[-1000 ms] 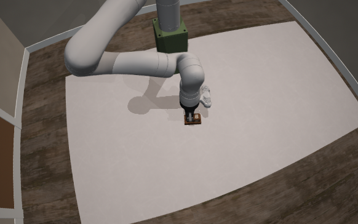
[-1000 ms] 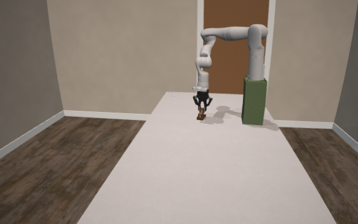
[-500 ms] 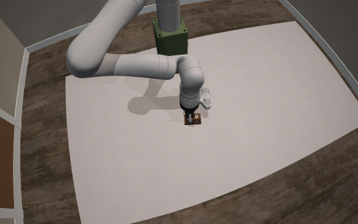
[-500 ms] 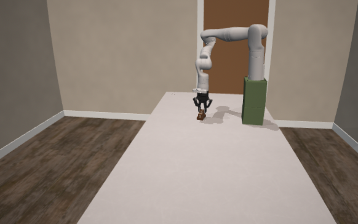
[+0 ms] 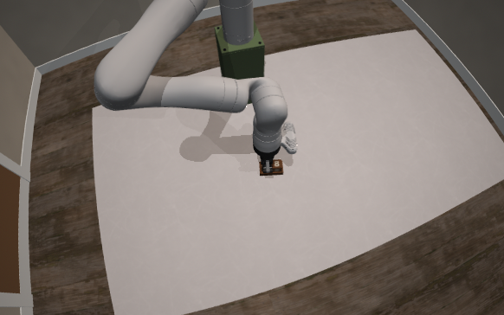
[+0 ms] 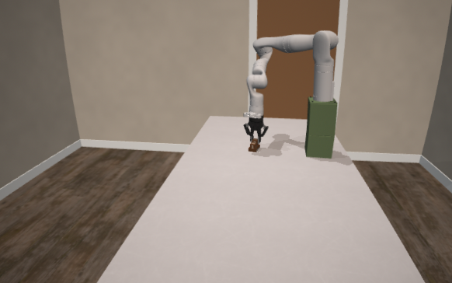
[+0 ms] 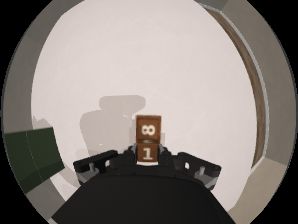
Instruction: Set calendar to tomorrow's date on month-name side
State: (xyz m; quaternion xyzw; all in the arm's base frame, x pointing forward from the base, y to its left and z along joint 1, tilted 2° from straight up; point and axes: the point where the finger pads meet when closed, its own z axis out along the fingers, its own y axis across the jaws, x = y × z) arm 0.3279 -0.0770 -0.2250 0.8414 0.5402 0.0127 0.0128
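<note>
My hand is 40 mm above the brown tray, 20 mm to the right of it and 10 mm short of it. Round my hand: cube: 30 mm to the left, 20 mm below, 10 mm ahead.
</note>
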